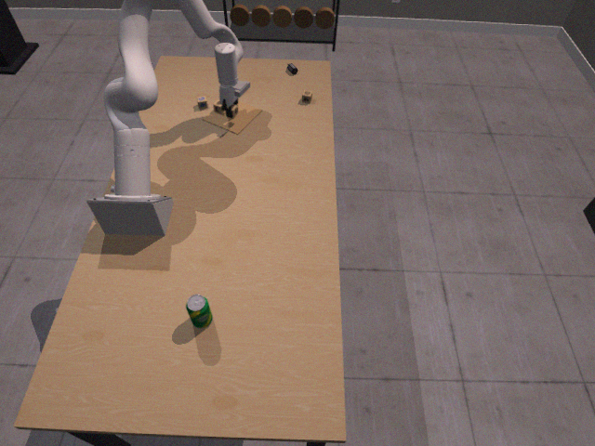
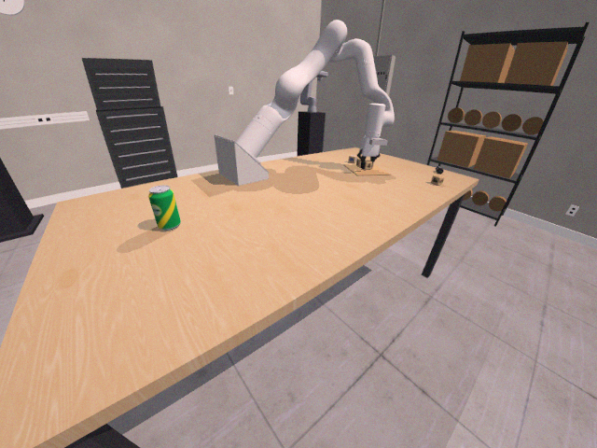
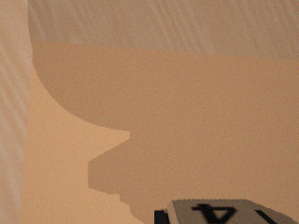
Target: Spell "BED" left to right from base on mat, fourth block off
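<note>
Right now the tan mat is 3 cm below my hand. Round my hand: green can 7 cm ahead, 102 cm to the right, 3 cm above; then wooden letter block 34 cm ahead, 15 cm to the left, 1 cm below; then small dark object 24 cm ahead, 39 cm to the left, 1 cm below.
</note>
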